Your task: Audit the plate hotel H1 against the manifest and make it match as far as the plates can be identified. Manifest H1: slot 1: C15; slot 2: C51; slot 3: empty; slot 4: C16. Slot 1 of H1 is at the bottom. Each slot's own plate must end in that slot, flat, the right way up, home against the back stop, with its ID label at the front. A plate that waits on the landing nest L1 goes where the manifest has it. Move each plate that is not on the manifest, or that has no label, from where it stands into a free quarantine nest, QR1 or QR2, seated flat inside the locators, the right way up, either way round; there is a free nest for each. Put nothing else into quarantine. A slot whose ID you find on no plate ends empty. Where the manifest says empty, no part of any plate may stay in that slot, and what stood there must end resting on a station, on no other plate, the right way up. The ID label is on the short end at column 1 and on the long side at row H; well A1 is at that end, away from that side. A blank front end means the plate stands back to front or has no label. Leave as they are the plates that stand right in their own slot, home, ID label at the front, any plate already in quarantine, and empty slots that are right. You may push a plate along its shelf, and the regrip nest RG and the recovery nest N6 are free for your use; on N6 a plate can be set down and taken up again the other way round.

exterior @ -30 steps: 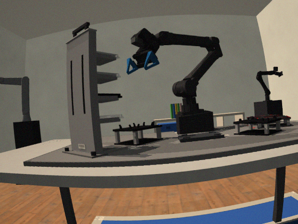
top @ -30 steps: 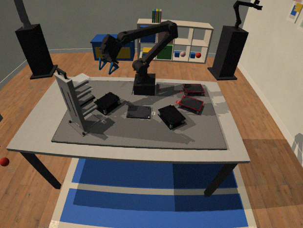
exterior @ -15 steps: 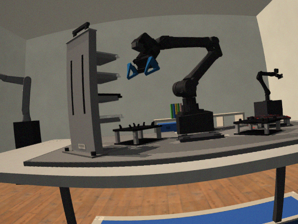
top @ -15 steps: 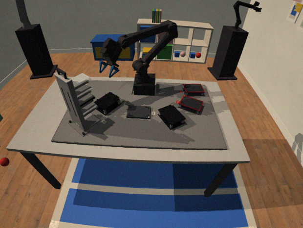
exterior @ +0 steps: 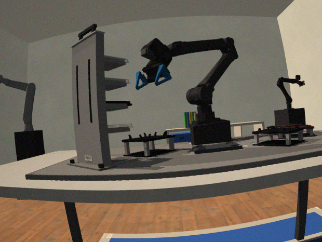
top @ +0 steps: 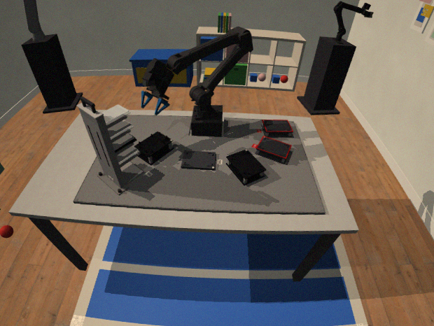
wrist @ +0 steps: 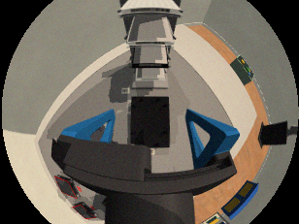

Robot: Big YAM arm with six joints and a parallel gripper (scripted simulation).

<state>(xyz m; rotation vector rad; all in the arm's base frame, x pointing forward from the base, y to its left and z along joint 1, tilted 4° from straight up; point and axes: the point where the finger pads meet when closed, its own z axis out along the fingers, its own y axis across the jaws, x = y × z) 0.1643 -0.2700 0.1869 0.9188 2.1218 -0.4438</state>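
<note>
Right now my hand is 140 mm to the left of the dark plate, 130 mm short of it and 70 mm above it. Round my hand: plate hotel H1: 200 mm to the right, 180 mm ahead, 60 mm below.
</note>
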